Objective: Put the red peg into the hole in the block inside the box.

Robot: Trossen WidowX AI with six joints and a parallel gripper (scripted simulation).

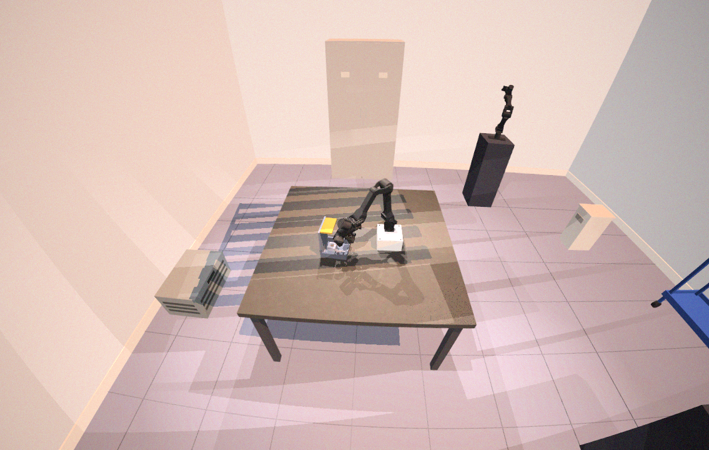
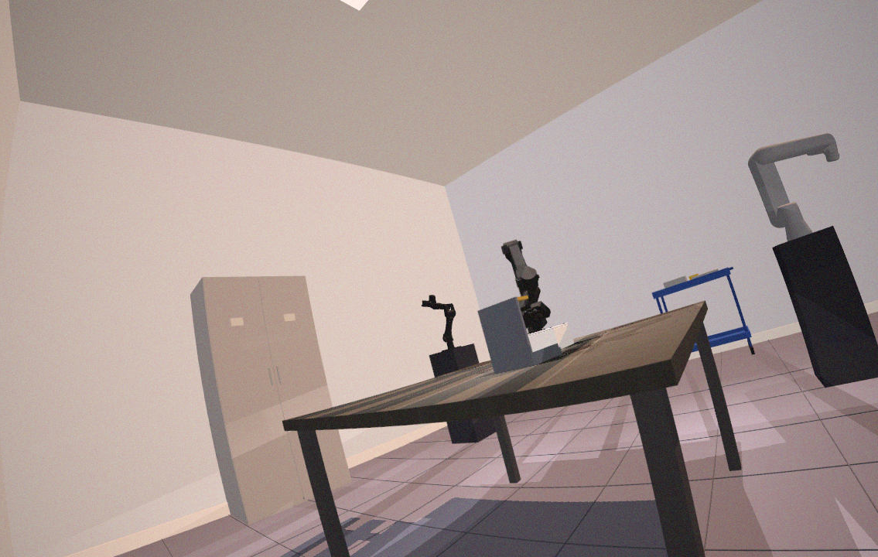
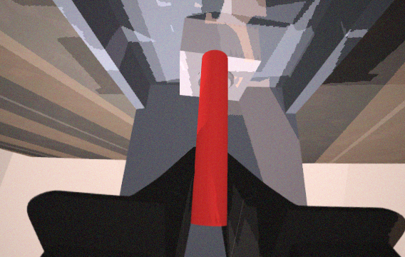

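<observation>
Now: gripper tip 70 mm short of the grey back wall and 10 mm below it. Round my gripper tip: yellow roof: 110 mm above, 20 mm ahead; then red peg: 30 mm behind, 10 mm to the left, 10 mm below.
</observation>
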